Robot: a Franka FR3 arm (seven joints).
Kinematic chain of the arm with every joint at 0, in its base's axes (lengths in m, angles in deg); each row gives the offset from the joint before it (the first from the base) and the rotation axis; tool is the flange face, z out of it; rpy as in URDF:
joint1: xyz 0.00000 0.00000 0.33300 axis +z
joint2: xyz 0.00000 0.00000 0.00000 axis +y
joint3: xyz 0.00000 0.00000 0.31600 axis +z
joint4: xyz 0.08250 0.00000 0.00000 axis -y
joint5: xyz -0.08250 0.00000 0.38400 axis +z
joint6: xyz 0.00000 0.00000 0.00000 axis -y
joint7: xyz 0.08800 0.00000 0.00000 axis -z
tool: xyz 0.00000 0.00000 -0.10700 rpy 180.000 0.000 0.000
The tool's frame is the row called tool.
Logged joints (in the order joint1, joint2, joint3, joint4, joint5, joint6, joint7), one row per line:
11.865 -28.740 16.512 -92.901 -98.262 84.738 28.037
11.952 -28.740 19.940 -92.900 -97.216 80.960 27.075
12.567 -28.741 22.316 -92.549 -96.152 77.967 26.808
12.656 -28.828 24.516 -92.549 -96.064 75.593 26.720
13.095 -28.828 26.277 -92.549 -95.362 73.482 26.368
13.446 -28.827 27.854 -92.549 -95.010 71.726 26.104
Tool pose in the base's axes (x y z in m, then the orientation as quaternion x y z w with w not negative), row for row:
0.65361 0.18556 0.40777 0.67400 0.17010 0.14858 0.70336
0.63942 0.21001 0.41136 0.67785 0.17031 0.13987 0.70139
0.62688 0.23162 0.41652 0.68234 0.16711 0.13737 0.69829
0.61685 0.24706 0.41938 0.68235 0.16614 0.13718 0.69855
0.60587 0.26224 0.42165 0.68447 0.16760 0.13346 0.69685
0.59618 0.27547 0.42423 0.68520 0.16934 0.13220 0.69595
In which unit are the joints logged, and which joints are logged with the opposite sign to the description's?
The joints are logged in degrees. Opposite sign: joint2.
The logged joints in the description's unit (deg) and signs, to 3 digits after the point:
11.865 28.740 16.512 -92.901 -98.262 84.738 28.037
11.952 28.740 19.940 -92.900 -97.216 80.960 27.075
12.567 28.741 22.316 -92.549 -96.152 77.967 26.808
12.656 28.828 24.516 -92.549 -96.064 75.593 26.720
13.095 28.828 26.277 -92.549 -95.362 73.482 26.368
13.446 28.827 27.854 -92.549 -95.010 71.726 26.104

